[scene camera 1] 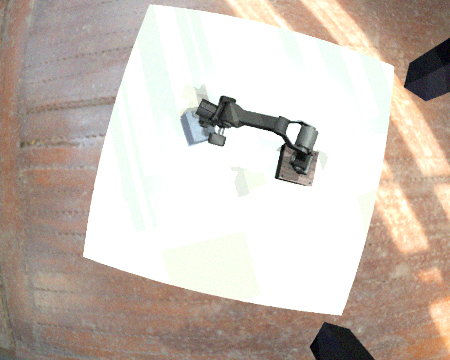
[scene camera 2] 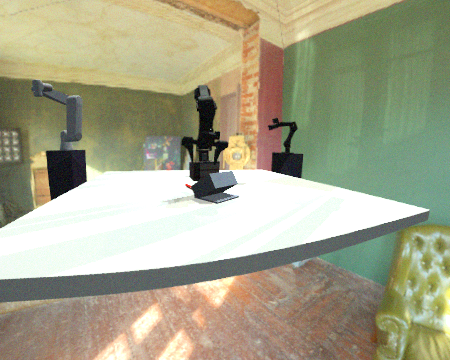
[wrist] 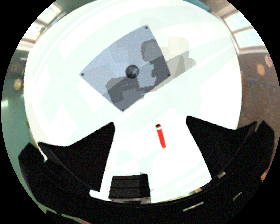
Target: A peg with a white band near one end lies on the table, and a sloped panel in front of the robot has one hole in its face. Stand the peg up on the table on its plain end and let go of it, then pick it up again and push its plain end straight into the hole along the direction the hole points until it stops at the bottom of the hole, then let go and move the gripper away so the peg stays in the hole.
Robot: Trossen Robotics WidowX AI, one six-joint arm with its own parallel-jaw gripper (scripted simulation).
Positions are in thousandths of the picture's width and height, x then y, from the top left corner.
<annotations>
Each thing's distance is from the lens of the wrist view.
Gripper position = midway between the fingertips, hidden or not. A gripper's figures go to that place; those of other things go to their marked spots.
gripper (wrist: 541,547): 10 cm
sloped grey panel (wrist: 380,324): 13 cm
</annotations>
